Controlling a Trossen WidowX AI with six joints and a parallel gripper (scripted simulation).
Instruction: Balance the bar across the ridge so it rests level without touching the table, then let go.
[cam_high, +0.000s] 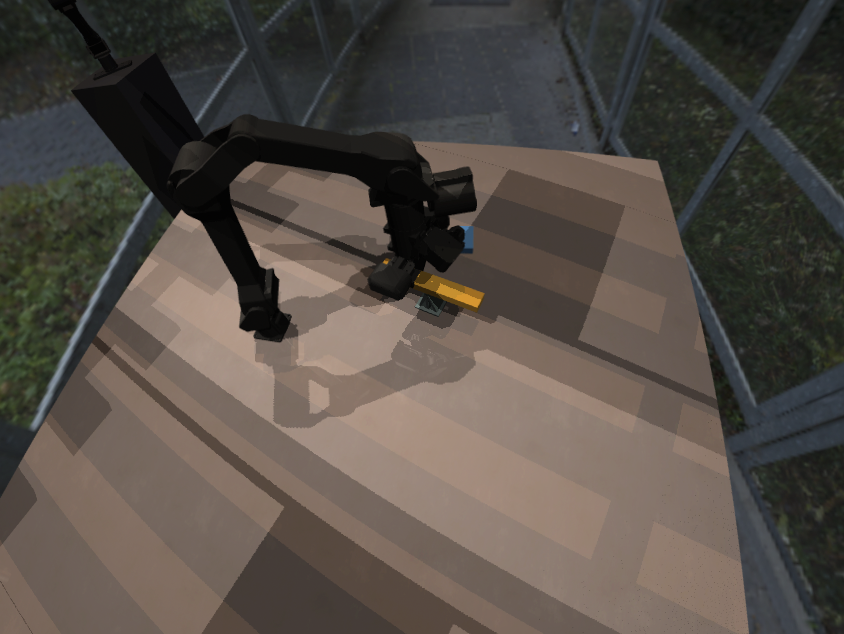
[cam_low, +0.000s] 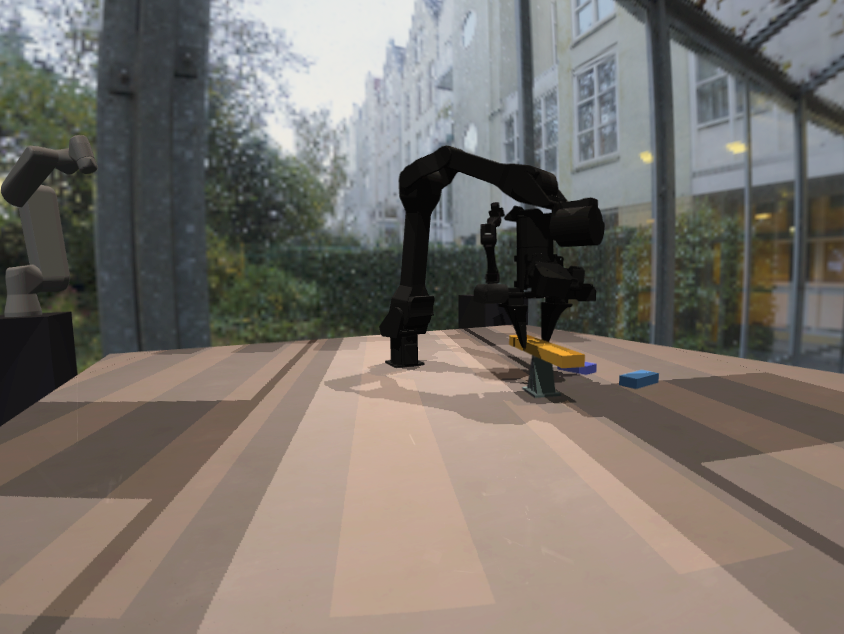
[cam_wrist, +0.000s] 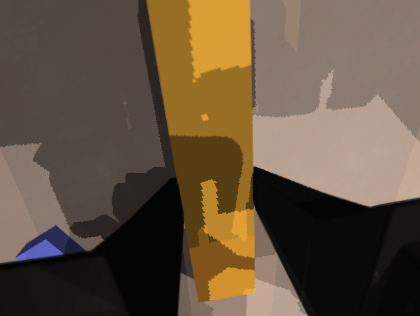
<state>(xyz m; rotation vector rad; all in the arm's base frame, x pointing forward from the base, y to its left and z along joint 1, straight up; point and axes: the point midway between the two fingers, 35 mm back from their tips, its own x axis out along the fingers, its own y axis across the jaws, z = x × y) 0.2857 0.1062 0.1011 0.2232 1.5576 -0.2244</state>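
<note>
Now: gripper tip 30 mm short of the orange bar and 10 mm to the left of it. From my gripper tip the other things lie so: light blue block (170 mm to the left, 70 mm ahead, 60 mm below); then dark blue block (150 mm to the left, 60 mm below, 60 mm behind).
</note>
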